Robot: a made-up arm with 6 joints. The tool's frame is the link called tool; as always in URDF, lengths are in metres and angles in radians.
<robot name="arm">
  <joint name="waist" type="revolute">
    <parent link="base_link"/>
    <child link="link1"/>
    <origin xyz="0 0 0.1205" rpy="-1.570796 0 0"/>
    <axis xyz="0 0 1"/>
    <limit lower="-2.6" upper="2.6" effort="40" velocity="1.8"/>
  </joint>
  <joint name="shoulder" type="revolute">
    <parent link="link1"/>
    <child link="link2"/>
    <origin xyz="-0.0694 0.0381 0.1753" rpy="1.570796 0 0"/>
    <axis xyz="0 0 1"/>
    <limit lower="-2.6" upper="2.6" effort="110" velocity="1.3"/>
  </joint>
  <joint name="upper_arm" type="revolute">
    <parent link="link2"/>
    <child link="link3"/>
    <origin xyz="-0.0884 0.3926 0.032" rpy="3.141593 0 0"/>
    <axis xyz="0 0 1"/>
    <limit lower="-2.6" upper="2.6" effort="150" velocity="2"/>
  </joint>
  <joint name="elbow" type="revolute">
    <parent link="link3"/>
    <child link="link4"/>
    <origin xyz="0.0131 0.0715 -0.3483" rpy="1.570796 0 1.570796"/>
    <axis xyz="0 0 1"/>
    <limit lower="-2.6" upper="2.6" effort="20" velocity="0.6"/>
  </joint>
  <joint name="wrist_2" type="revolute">
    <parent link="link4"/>
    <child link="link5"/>
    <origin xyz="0.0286 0.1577 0.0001" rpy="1.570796 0 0"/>
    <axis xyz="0 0 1"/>
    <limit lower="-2.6" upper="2.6" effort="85" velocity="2.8"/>
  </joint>
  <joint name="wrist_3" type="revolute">
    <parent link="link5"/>
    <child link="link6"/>
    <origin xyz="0.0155 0.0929 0.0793" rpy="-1.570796 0 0"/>
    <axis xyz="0 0 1"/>
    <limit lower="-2.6" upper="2.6" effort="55" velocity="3.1"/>
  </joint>
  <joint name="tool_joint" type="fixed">
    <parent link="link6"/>
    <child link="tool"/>
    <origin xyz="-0.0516 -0.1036 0.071" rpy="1.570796 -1.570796 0"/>
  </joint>
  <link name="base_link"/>
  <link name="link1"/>
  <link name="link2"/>
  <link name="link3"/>
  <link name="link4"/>
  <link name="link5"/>
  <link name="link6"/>
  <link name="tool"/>
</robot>
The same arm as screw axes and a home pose.
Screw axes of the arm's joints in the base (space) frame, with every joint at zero. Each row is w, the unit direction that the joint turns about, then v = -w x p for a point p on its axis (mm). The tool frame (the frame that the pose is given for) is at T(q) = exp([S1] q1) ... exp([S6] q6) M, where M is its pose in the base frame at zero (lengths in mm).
S1 = (0, 1, 0, -120.5, 0, 0)
S2 = (0, 0, 1, 175.3, 69.4, 0)
S3 = (0, 0, -1, -567.9, -157.8, 0)
S4 = (1, 0, 0, 0, 462.7, -496.4)
S5 = (0, 0, 1, 467.8, 144.6, 0)
S6 = (1, 0, 0, 0, 384.3, -452.3)
M =
1 0 0 19.3
0 1 0 503.9
0 0 1 487.9
0 0 0 1
Joint limits (rad, base to tool): -2.6..2.6 -2.6..2.6 -2.6..2.6 -2.6..2.6 -2.6..2.6 -2.6..2.6

